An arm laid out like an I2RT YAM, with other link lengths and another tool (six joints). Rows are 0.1 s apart.
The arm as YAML. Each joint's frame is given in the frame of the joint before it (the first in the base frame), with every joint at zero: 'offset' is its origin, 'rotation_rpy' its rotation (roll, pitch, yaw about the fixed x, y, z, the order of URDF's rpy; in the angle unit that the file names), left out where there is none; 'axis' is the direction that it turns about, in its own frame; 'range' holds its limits. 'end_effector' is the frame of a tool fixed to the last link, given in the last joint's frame.
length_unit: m
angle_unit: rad
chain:
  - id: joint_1
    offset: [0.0, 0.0, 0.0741]
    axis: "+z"
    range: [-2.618, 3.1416]
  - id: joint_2
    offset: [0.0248, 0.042, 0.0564]
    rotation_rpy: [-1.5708, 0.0, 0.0]
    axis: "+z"
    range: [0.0, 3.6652]
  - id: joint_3
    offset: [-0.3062, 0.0, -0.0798]
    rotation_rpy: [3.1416, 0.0, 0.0]
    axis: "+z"
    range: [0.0, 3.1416]
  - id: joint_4
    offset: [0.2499, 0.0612, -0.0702]
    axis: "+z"
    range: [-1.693, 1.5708]
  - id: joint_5
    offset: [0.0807, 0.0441, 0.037]
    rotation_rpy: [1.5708, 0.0, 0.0]
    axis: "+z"
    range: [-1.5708, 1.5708]
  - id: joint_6
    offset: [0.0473, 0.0, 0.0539]
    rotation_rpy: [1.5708, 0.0, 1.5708]
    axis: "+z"
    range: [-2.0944, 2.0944]
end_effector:
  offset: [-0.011, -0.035, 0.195]
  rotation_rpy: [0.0, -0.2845, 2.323]
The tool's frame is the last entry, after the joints.
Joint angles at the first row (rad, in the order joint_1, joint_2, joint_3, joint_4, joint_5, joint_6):
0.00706, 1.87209, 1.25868, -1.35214, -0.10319, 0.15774
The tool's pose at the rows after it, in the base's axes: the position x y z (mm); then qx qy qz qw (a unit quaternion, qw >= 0):
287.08 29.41 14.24 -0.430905 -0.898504 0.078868 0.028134
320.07 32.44 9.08 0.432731 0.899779 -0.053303 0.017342
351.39 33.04 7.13 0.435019 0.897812 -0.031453 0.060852
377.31 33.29 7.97 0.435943 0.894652 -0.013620 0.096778
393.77 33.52 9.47 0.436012 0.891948 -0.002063 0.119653
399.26 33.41 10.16 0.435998 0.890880 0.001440 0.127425
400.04 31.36 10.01 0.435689 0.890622 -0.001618 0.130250
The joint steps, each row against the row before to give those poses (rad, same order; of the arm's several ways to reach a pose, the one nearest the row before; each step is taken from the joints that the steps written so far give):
0.00151, 0.00000, -0.00003, 0.09997, -0.00534, 0.00075
0.00420, 0.00001, 0.00006, 0.10410, -0.00572, -0.00076
0.00039, -0.00001, -0.00039, 0.09804, -0.00038, 0.00077
0.00000, -0.00001, 0.00034, 0.08014, 0.00038, 0.00000
0.00000, -0.00001, -0.00037, 0.05186, 0.00000, -0.00038
0.00000, 0.00003, 0.00003, 0.01716, 0.00076, 0.00000
-0.00037, 0.00000, 0.00000, 0.00229, 0.00801, -0.00037

